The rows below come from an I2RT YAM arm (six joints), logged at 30 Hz.
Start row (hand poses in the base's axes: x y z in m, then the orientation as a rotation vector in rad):
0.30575 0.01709 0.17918 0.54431 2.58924 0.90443
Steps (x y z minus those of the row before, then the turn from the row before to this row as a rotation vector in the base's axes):
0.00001 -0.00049 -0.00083 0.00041 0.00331 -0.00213
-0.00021 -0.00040 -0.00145 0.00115 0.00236 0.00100
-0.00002 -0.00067 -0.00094 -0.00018 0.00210 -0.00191
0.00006 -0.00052 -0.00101 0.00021 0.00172 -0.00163
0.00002 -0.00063 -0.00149 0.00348 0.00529 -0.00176
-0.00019 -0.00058 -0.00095 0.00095 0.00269 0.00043
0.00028 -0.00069 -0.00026 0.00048 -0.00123 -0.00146
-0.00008 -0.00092 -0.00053 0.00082 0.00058 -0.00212
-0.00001 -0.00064 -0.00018 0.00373 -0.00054 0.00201
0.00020 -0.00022 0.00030 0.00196 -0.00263 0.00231
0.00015 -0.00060 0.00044 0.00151 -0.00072 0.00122
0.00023 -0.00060 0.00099 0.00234 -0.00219 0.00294
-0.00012 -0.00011 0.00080 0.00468 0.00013 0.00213
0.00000 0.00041 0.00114 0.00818 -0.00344 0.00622
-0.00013 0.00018 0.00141 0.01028 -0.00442 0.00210
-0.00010 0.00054 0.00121 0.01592 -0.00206 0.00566
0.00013 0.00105 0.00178 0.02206 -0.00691 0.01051
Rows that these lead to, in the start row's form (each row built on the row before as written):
0.30576 0.01660 0.17835 0.54903 2.59100 0.90414
0.30555 0.01620 0.17690 0.54949 2.59324 0.90589
0.30553 0.01553 0.17596 0.55307 2.59421 0.90494
0.30559 0.01501 0.17495 0.55618 2.59485 0.90462
0.30561 0.01438 0.17346 0.56245 2.59758 0.90848
0.30542 0.01380 0.17251 0.56377 2.59989 0.90976
0.30570 0.01311 0.17225 0.56499 2.59790 0.91001
0.30562 0.01219 0.17172 0.56820 2.59707 0.91042
0.30561 0.01155 0.17154 0.56636 2.59645 0.91611
0.30581 0.01133 0.17184 0.56242 2.59468 0.91962
0.30596 0.01073 0.17228 0.56087 2.59418 0.92208
0.30619 0.01013 0.17327 0.55651 2.59299 0.92627
0.30607 0.01002 0.17407 0.55517 2.59267 0.93324
0.30607 0.01043 0.17521 0.54749 2.59010 0.94638
0.30594 0.01061 0.17662 0.54488 2.58378 0.96102
0.30584 0.01115 0.17783 0.54076 2.57930 0.98429
0.30597 0.01220 0.17961 0.52914 2.57059 1.01742

